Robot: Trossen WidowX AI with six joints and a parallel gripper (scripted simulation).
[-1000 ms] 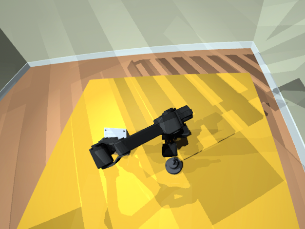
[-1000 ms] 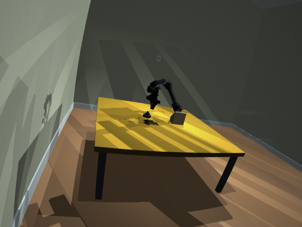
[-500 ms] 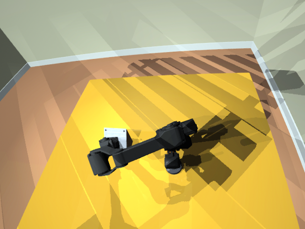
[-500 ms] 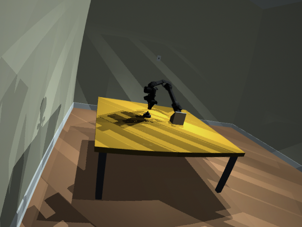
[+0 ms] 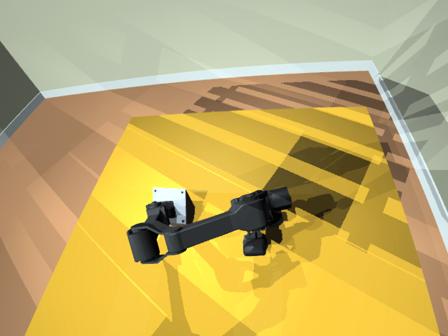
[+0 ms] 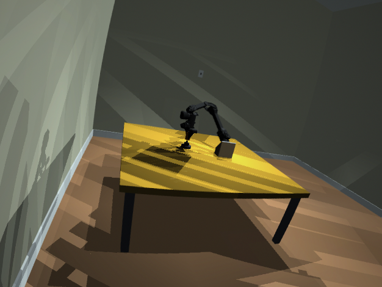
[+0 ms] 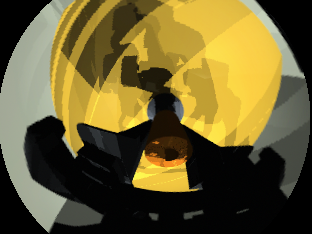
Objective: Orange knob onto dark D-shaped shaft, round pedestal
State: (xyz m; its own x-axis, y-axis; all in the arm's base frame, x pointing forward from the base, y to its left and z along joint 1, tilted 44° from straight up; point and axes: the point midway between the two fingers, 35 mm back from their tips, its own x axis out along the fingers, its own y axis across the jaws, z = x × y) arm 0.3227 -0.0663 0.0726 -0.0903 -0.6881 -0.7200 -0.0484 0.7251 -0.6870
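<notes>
The round dark pedestal lies 50 mm below my gripper tip. Also, from my gripper tip: orange knob (20 mm above).
</notes>
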